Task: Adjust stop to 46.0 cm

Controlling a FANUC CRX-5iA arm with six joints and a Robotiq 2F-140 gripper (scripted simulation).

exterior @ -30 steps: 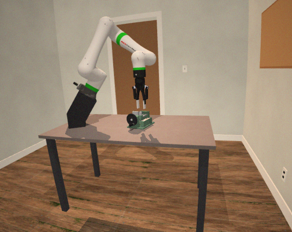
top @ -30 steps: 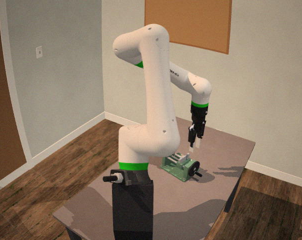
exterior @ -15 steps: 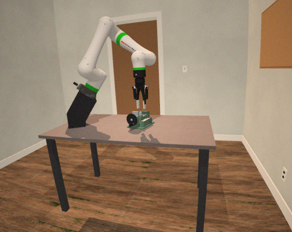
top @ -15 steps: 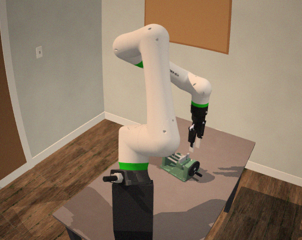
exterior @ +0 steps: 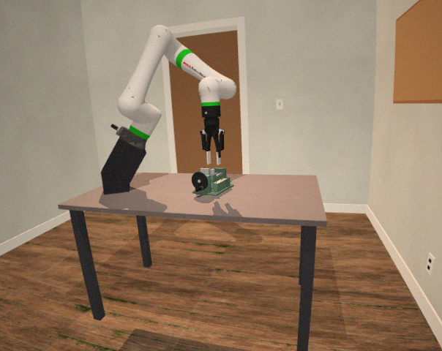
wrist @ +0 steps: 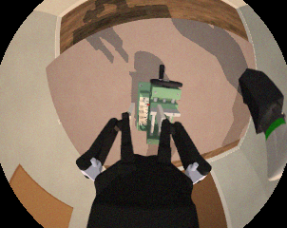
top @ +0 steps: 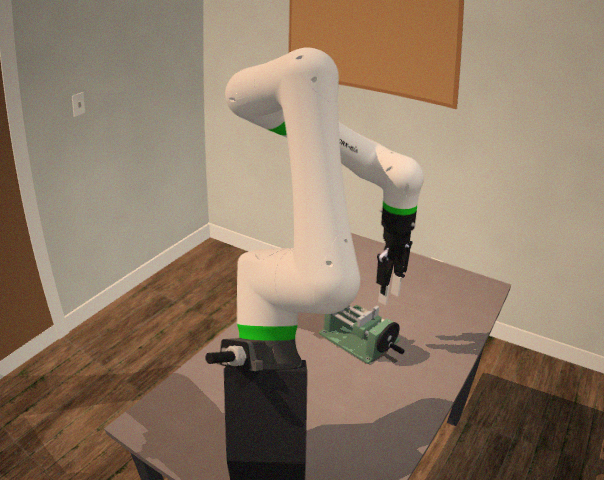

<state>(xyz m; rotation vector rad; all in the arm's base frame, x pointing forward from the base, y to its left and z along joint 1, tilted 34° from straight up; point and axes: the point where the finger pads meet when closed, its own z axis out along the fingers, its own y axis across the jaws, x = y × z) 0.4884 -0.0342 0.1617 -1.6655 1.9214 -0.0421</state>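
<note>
Right now my hand is 14 cm above the black handwheel, 7 cm to the left of it and 5 cm past it. The rest, counted from my hand: green stop fixture 10 cm below, 4 cm behind, 3 cm to the left.
</note>
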